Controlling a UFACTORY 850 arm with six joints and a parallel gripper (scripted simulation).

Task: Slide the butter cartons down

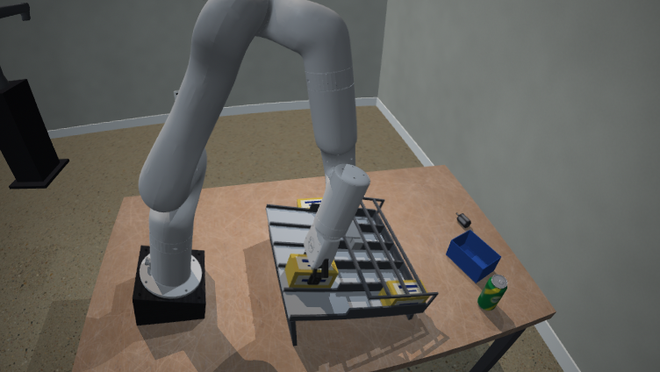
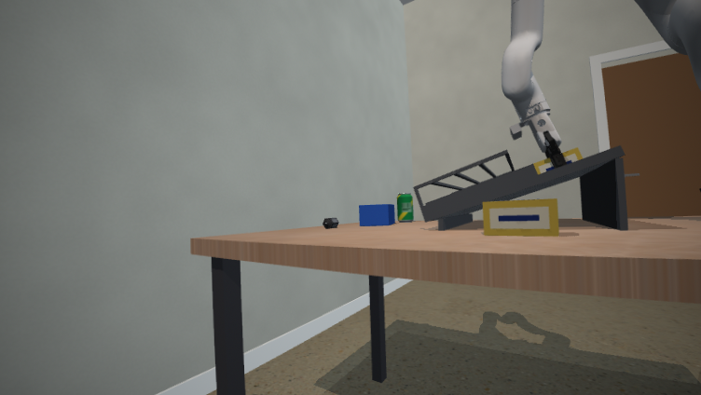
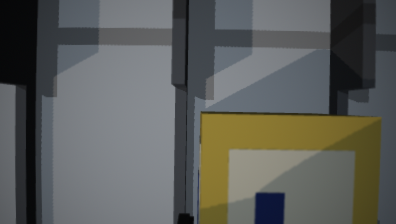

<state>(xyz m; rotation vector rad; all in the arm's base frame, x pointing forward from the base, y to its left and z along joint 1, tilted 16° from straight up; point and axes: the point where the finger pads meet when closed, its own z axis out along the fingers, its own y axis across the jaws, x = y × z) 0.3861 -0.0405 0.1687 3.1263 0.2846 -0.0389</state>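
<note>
The dark divider is 4 cm to the right of my hand and 4 cm below it. The rest, counted from my hand: small black object: 62 cm ahead, 34 cm to the left, 15 cm below.
</note>
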